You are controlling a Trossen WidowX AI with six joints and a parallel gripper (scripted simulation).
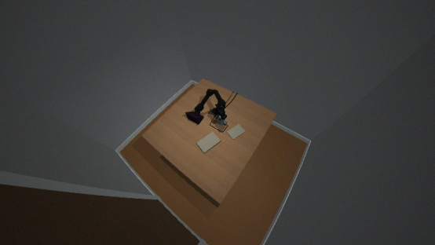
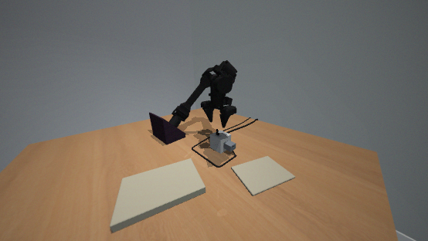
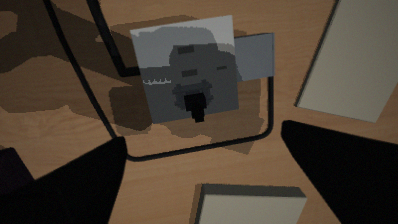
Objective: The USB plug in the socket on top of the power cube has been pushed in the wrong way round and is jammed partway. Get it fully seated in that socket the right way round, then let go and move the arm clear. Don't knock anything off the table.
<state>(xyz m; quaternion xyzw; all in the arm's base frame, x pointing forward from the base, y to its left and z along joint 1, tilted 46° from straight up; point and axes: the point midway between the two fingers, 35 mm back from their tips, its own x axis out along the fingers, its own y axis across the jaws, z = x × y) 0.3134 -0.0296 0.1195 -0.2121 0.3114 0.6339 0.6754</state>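
Right now the black USB plug is 4 cm below my gripper tip. The rest, counted from my gripper tip: thick beige slab: 2 cm ahead, 29 cm to the right, 12 cm below; thin beige plate: 23 cm ahead, 13 cm below.
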